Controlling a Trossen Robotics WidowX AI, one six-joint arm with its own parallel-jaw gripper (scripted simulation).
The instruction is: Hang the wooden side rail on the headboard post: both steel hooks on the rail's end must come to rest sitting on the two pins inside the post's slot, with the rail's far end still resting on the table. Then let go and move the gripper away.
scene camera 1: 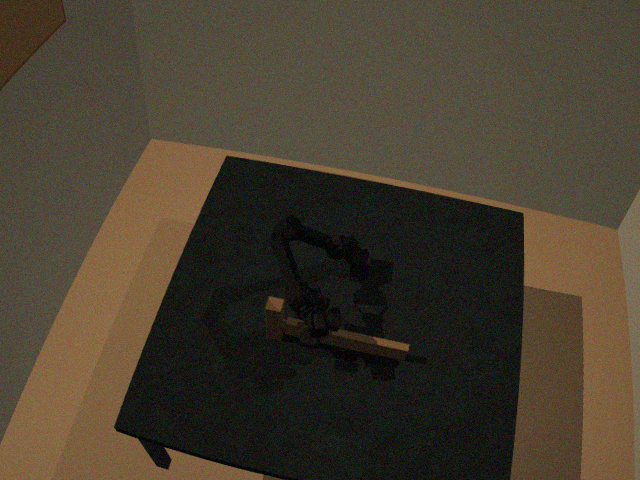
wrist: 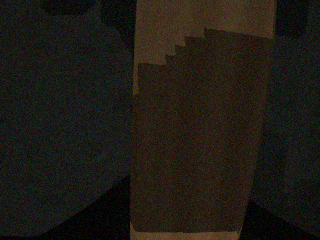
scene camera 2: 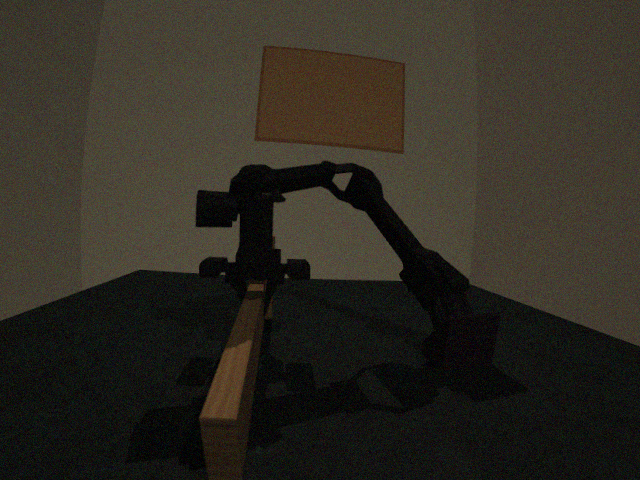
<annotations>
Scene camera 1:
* wooden side rail: 345,339
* headboard post: 275,306
</annotations>
